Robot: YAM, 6 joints.
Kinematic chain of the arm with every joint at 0, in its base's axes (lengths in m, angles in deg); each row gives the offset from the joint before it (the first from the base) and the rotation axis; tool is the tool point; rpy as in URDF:
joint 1: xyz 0 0 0.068 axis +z
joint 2: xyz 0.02 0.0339 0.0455 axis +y
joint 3: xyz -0.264 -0.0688 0 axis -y
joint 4: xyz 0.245 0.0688 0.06 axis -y
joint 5: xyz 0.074 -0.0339 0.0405 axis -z
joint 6: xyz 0.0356 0 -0.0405 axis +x
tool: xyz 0 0 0 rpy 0 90 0
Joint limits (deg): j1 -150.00..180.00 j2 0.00..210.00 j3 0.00..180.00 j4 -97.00..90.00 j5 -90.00..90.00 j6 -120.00..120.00
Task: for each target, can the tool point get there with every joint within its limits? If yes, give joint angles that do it. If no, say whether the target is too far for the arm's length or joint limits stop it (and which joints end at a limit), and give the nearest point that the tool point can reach.
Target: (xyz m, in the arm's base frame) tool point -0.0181 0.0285 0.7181
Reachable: yes | joints 52.51 84.48 159.05 9.28 -62.88 25.28
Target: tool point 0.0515 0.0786 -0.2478
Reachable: yes | joints 58.11 192.59 64.93 -10.42 3.52 16.70
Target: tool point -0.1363 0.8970 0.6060
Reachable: no: too far | nearest point -0.0852 0.5608 0.4172 | short by 0.389 m
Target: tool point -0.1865 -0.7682 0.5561
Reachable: no: too far | nearest point -0.1327 -0.5468 0.4252 | short by 0.263 m
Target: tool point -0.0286 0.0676 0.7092
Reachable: yes | joints -43.53 71.19 145.86 20.88 -55.55 -65.12
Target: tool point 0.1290 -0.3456 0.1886
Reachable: yes | joints -66.31 99.88 53.60 17.63 35.62 23.07
